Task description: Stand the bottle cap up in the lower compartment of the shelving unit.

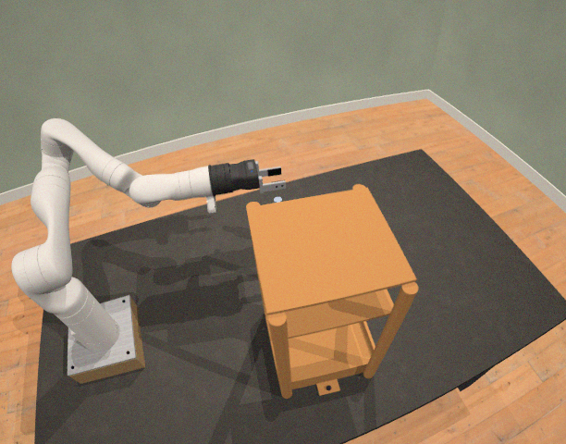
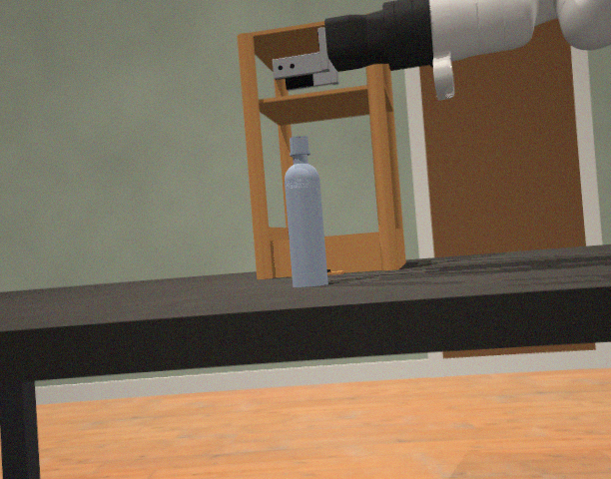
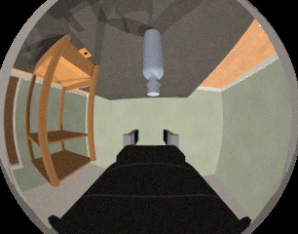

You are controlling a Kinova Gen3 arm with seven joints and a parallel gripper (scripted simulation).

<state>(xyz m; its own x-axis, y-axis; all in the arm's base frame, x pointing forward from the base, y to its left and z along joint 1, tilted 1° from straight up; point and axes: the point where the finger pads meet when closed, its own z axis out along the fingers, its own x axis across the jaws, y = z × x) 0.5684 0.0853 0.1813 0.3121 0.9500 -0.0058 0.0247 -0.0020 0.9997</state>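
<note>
Right now my hand is 14 cm above the bottle. The rest, counted from my hand: shelving unit (33 cm to the right, 8 cm behind, 6 cm below).
</note>
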